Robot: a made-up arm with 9 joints. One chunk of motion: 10 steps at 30 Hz.
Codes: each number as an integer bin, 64 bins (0 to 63) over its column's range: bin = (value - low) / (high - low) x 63, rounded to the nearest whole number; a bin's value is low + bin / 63 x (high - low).
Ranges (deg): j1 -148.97..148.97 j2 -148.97..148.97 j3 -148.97..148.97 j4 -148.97..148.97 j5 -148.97..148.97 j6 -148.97..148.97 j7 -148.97..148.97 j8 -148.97..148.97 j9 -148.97..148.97
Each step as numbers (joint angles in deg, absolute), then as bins.
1 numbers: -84.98 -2.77 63.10 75.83 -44.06 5.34 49.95 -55.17 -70.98
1 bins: 14 31 45 48 22 33 42 20 16
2 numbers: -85.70 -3.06 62.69 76.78 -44.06 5.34 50.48 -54.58 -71.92
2 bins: 13 31 45 48 22 33 42 20 16
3 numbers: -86.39 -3.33 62.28 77.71 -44.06 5.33 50.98 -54.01 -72.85
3 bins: 13 31 45 48 22 33 42 20 16
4 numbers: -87.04 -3.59 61.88 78.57 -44.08 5.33 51.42 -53.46 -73.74
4 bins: 13 31 45 48 22 33 42 20 16
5 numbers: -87.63 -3.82 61.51 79.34 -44.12 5.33 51.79 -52.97 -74.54
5 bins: 13 31 45 48 22 33 42 20 16
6 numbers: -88.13 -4.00 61.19 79.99 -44.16 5.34 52.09 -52.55 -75.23
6 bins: 13 31 44 48 22 33 43 20 16
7 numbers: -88.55 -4.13 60.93 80.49 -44.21 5.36 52.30 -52.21 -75.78
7 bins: 13 31 44 49 22 33 43 20 15
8 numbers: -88.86 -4.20 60.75 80.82 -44.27 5.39 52.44 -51.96 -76.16
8 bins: 13 31 44 49 22 33 43 21 15
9 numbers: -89.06 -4.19 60.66 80.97 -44.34 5.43 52.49 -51.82 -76.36
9 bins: 13 31 44 49 22 33 43 21 15
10 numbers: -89.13 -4.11 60.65 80.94 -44.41 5.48 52.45 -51.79 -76.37
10 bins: 13 31 44 49 22 33 43 21 15
